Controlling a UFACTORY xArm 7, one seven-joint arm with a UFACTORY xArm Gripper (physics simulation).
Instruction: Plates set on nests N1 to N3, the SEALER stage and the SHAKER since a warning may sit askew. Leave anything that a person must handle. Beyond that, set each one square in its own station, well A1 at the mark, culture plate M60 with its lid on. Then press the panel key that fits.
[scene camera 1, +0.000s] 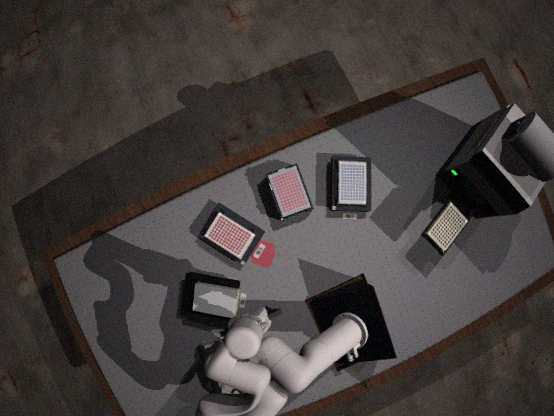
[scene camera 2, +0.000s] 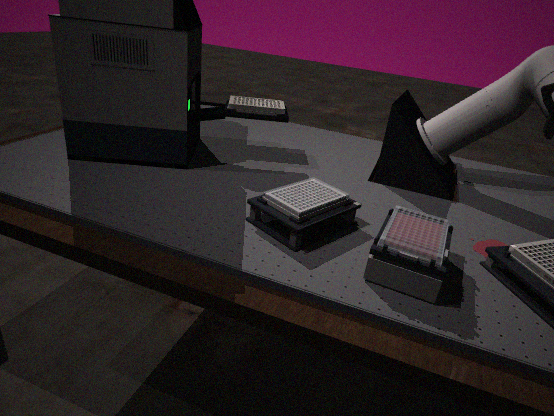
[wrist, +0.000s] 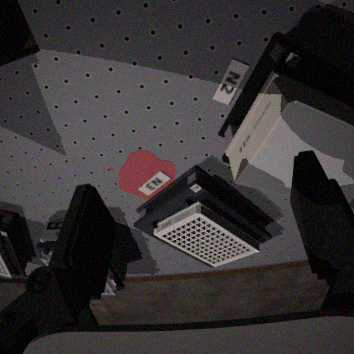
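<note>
My gripper (scene camera 1: 267, 316) (wrist: 194, 191) is open and empty, above the table beside nest N2. On N2 (scene camera 1: 187, 300) (wrist: 250, 82) sits a tall pale plate (scene camera 1: 216, 299) (wrist: 257, 127), partly shadowed. On nest N3 (scene camera 1: 213, 211) (wrist: 182, 187) sits a cream plate (scene camera 1: 230, 235) (wrist: 207, 237) with red wells in scene camera 1. A clear-lidded pink plate (scene camera 1: 290, 191) (scene camera 2: 417, 232) sits on a grey block (scene camera 2: 402, 277). A blue-welled plate (scene camera 1: 352, 182) (scene camera 2: 306, 196) sits on another dark nest (scene camera 1: 334, 185) (scene camera 2: 295, 232). A cream plate (scene camera 1: 447, 227) (scene camera 2: 256, 103) sits at the sealer-like machine. Small skews are unclear.
The large machine (scene camera 1: 480, 175) (scene camera 2: 125, 85) at one table end shows a green light. The arm's dark base (scene camera 1: 375, 310) (scene camera 2: 400, 145) stands by the table's edge. A flat red patch (scene camera 1: 265, 257) (wrist: 137, 170) lies by the N3 label. The arm partly hides a dark object near N2.
</note>
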